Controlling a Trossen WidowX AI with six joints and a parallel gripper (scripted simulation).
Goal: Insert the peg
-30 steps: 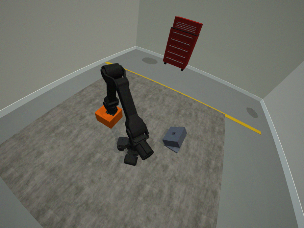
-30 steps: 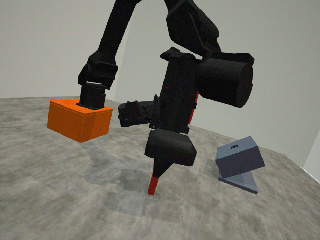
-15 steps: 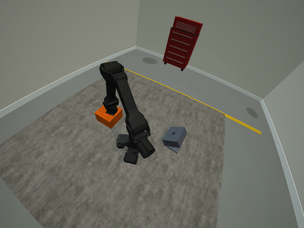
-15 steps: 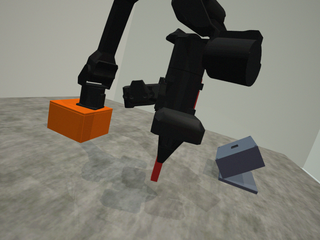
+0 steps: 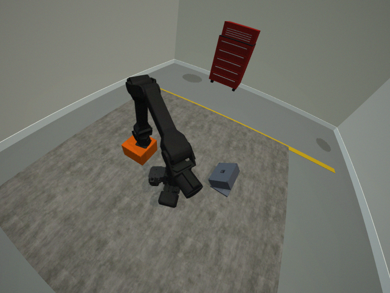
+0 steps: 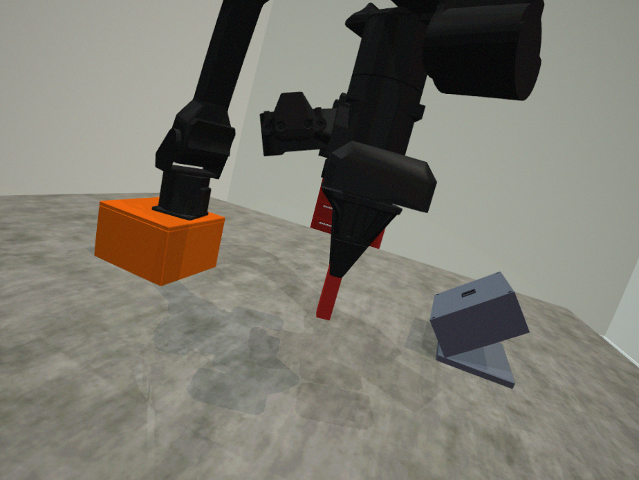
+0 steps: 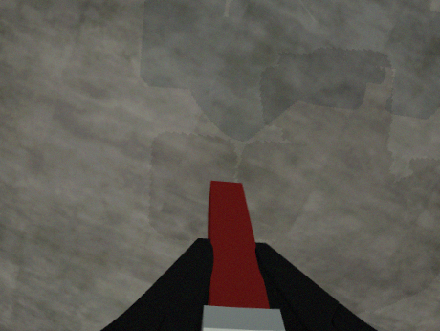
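My gripper tip is now 21 cm short of the grey sloped panel block, 19 cm to the right of it and 5 cm above it. The rest, counted from my gripper tip: red square peg: 2 cm above.
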